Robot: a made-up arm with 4 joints.
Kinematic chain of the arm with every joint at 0, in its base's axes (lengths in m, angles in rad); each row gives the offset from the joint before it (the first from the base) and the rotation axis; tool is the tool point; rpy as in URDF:
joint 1: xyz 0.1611 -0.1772 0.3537 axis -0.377 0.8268 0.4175
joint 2: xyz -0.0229 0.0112 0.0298 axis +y
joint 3: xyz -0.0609 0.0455 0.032 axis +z
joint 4: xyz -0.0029 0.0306 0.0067 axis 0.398 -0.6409 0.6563
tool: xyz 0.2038 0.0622 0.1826 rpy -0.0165 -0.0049 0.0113
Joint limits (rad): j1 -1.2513..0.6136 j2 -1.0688..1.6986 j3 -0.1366..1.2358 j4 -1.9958..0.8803
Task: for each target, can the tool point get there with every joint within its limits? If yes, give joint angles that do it. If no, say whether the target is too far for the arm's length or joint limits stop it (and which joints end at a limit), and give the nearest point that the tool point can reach.
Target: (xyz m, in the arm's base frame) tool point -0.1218 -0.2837 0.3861
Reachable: no: joint limits stop it (at a limit: joint 1, joint 2, joint 3) | nearest point -0.0251 -0.2518 0.4531 | short by 0.122 m
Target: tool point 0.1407 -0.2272 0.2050
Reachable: yes | joints 0.4531 1.3434 0.0554 -1.3451
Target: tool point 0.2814 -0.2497 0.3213
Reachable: yes | joints -0.9400 0.7717 0.1113 -1.5735
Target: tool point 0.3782 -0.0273 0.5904
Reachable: yes | joints -0.1807 1.2278 0.7200 0.6380
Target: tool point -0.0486 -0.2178 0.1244
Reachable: no: joint limits stop it (at a limit: joint 1, joint 2) | nearest point 0.0423 -0.1766 0.2066 | short by 0.129 m
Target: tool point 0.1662 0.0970 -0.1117
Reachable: no: too far | nearest point 0.1903 0.0035 0.1375 | short by 0.267 m
